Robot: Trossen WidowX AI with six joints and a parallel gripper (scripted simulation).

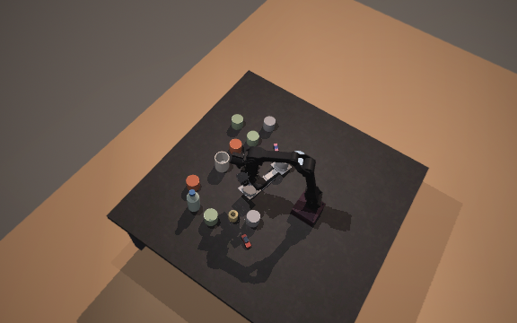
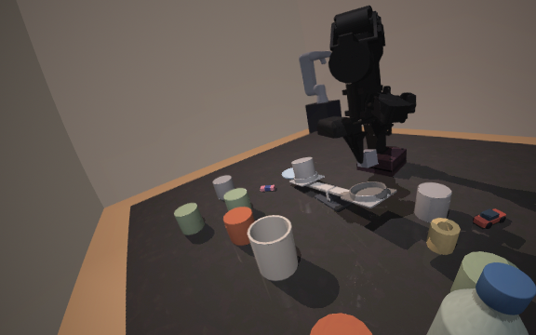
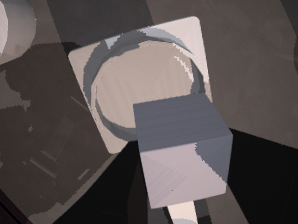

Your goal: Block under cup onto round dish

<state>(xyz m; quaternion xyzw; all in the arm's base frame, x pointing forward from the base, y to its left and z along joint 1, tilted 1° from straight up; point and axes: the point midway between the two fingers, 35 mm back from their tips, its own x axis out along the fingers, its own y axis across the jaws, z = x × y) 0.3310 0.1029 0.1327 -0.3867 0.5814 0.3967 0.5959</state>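
My gripper tip is 36 cm to the left of the pale round dish, 15 cm above it and 13 cm past it. From my gripper tip the other things lie so: white mug (22 cm ahead, 11 cm below, 8 cm to the right); then red toy car (24 cm to the left, 14 cm below, 12 cm behind); then yellow tape ring (16 cm to the left, 13 cm below).
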